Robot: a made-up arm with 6 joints. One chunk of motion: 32 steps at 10 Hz.
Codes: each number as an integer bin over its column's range. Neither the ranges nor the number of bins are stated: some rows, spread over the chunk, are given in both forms.
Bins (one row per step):
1: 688 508 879 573 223 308
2: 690 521 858 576 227 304
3: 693 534 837 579 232 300
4: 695 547 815 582 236 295
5: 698 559 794 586 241 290
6: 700 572 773 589 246 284
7: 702 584 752 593 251 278
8: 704 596 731 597 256 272
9: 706 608 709 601 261 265
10: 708 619 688 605 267 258
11: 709 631 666 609 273 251
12: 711 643 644 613 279 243
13: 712 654 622 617 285 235
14: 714 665 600 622 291 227
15: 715 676 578 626 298 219
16: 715 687 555 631 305 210
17: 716 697 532 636 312 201
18: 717 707 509 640 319 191
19: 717 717 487 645 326 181
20: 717 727 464 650 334 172
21: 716 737 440 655 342 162
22: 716 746 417 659 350 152
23: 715 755 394 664 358 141
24: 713 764 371 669 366 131
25: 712 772 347 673 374 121
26: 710 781 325 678 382 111
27: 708 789 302 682 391 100
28: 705 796 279 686 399 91
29: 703 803 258 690 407 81
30: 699 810 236 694 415 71
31: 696 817 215 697 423 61
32: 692 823 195 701 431 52
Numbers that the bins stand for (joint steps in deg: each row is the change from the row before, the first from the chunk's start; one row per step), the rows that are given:
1: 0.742 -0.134 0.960 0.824 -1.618 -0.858
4: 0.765 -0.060 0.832 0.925 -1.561 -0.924
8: 0.796 0.034 0.663 1.093 -1.472 -1.039
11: 0.813 0.100 0.533 1.228 -1.398 -1.144
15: 0.833 0.186 0.357 1.418 -1.287 -1.304
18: 0.840 0.245 0.219 1.575 -1.195 -1.444
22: 0.837 0.319 0.035 1.788 -1.058 -1.639
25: 0.823 0.368 -0.105 1.945 -0.953 -1.794
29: 0.793 0.427 -0.283 2.136 -0.807 -1.995
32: 0.755 0.465 -0.410 2.259 -0.702 -2.140
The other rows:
2: 0.748 -0.109 0.918 0.858 -1.600 -0.878
3: 0.759 -0.084 0.876 0.891 -1.578 -0.898
5: 0.776 -0.037 0.790 0.970 -1.539 -0.949
6: 0.782 -0.012 0.748 1.003 -1.517 -0.979
7: 0.789 0.011 0.706 1.048 -1.494 -1.009
9: 0.803 0.056 0.619 1.138 -1.450 -1.074
10: 0.810 0.077 0.577 1.183 -1.424 -1.109
12: 0.820 0.123 0.489 1.272 -1.371 -1.184
13: 0.823 0.144 0.445 1.317 -1.345 -1.224
14: 0.830 0.165 0.401 1.373 -1.318 -1.264
16: 0.833 0.207 0.311 1.474 -1.257 -1.349
17: 0.837 0.226 0.265 1.530 -1.226 -1.394
19: 0.840 0.264 0.175 1.631 -1.164 -1.494
20: 0.840 0.283 0.129 1.687 -1.129 -1.539
21: 0.837 0.302 0.081 1.743 -1.094 -1.589
23: 0.833 0.336 -0.011 1.844 -1.023 -1.694
24: 0.827 0.353 -0.057 1.900 -0.988 -1.744
26: 0.816 0.385 -0.149 2.001 -0.918 -1.844
27: 0.810 0.401 -0.195 2.046 -0.878 -1.899
28: 0.799 0.414 -0.241 2.091 -0.843 -1.945
30: 0.779 0.441 -0.328 2.181 -0.772 -2.045
31: 0.769 0.454 -0.370 2.214 -0.737 -2.095

